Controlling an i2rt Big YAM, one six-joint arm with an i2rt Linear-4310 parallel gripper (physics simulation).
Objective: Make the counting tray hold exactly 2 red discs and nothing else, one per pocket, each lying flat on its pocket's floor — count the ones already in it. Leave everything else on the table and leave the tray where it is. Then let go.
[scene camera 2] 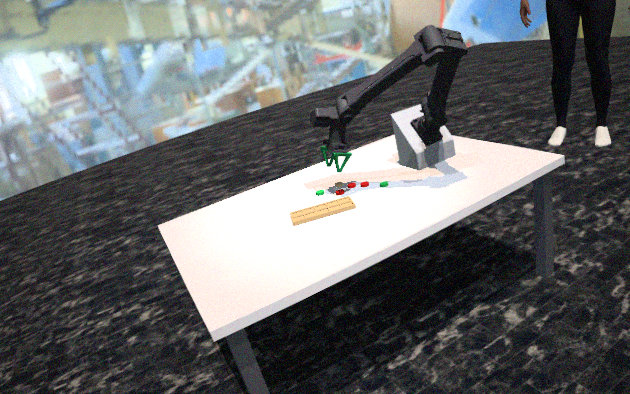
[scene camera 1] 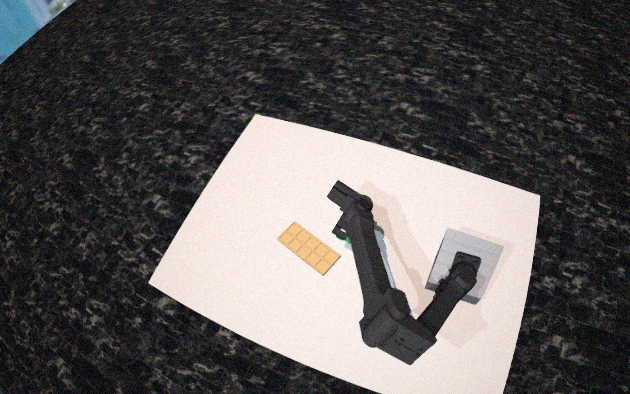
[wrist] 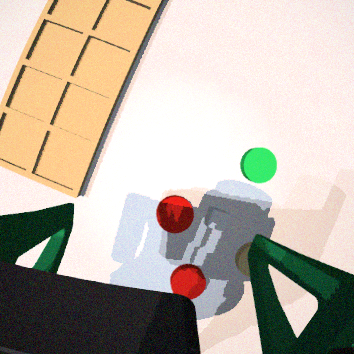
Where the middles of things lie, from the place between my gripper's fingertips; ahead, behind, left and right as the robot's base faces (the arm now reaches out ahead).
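With the tan counting tray (scene camera 1: 311, 250) as my reference, my hand is 80 mm to the right of it and 100 mm above it. My hand is also 120 mm short of the tray.
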